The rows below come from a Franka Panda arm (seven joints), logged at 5 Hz.
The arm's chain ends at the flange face. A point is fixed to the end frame.
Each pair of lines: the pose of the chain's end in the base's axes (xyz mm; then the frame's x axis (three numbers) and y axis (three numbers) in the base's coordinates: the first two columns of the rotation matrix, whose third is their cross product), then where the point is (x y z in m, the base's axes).
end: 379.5 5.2 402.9 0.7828 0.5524 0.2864 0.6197 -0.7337 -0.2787
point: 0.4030 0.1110 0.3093
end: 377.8 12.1 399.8 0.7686 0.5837 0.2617 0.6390 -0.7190 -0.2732
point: 0.3963 0.1165 0.3036
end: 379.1 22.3 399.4 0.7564 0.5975 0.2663 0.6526 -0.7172 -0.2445
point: 0.3986 0.1250 0.3015
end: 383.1 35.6 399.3 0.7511 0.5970 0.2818 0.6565 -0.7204 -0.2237
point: 0.4053 0.1376 0.3013
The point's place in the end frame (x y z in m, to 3 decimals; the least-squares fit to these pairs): 0.050 -0.037 0.129
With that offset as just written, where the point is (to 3 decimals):
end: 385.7 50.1 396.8 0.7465 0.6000 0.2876 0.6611 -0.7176 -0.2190
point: 0.408 0.152 0.299
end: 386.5 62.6 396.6 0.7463 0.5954 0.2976 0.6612 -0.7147 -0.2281
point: 0.409 0.166 0.300
